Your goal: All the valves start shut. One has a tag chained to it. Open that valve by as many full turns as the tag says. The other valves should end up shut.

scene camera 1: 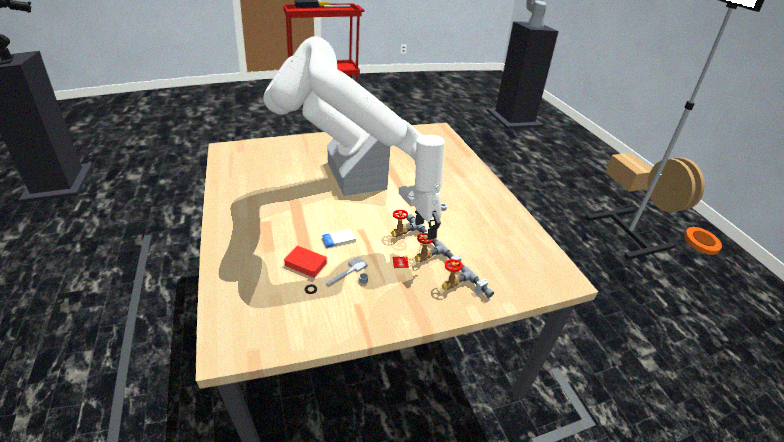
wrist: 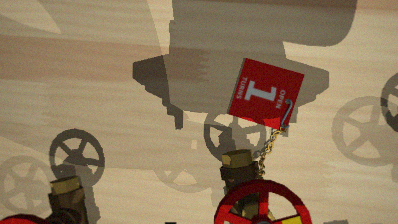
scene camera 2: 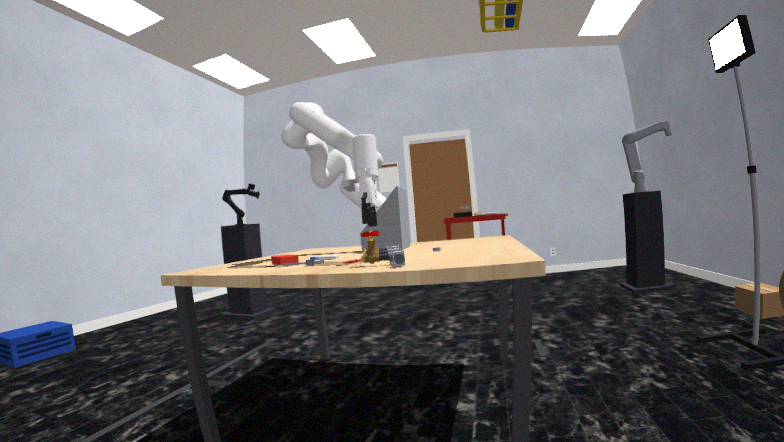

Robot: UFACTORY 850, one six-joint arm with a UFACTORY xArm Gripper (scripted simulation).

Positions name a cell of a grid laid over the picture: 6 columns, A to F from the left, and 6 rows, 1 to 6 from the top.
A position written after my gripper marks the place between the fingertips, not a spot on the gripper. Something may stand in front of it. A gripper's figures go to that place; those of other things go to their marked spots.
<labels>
My gripper (scene camera 1: D4): 140 cm from the lens. A red box (scene camera 1: C4): 143 cm from the lens.
</labels>
